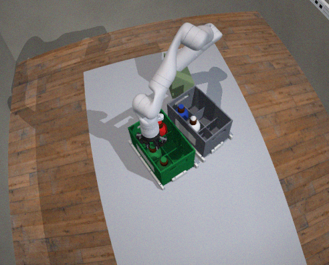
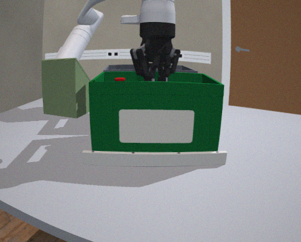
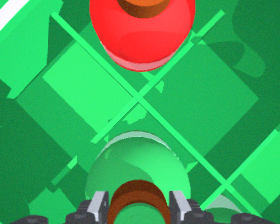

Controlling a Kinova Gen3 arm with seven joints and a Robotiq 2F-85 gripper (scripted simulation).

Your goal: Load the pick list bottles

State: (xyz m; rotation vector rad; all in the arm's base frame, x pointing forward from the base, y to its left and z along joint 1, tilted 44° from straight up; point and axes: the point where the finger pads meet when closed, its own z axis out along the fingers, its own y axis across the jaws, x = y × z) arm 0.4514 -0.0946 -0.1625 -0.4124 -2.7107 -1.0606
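Right now the green crate is 20 mm behind my hand, 40 mm to the left of it and 70 mm below it. The rest, counted from my hand: white-label bottle (110 mm behind, 210 mm to the left, 70 mm below); blue-label bottle (180 mm behind, 160 mm to the left, 70 mm below); red-label bottle (120 mm behind, 40 mm to the left, 70 mm below).
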